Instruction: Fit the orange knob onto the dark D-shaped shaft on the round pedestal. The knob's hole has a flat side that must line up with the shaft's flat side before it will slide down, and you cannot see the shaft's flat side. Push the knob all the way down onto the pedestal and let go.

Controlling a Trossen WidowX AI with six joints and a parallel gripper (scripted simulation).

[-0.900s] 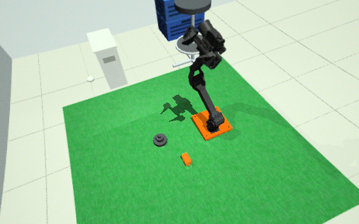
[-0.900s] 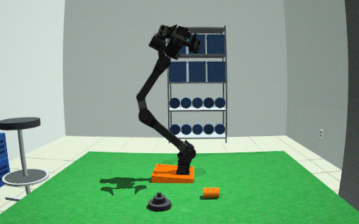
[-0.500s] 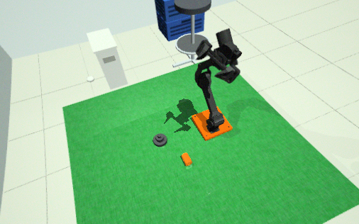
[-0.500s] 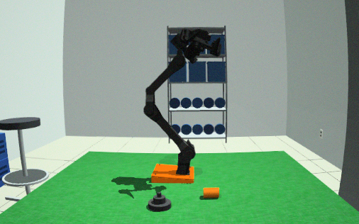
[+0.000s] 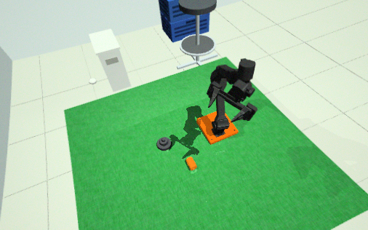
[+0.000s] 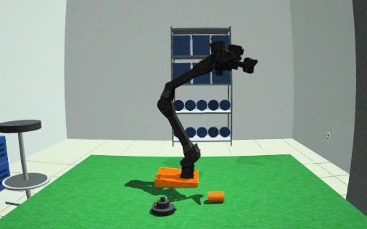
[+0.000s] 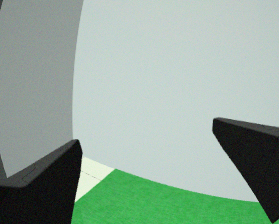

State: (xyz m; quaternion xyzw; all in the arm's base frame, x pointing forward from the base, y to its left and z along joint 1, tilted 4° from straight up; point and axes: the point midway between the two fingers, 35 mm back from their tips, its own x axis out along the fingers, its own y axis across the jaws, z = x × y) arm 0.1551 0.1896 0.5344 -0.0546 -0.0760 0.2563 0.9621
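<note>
My gripper tip is now 60 mm short of the orange knob, 130 mm to the left of it and 530 mm above it. The rest, counted from my gripper tip: dark round pedestal: 150 mm ahead, 320 mm to the right, 520 mm below.
</note>
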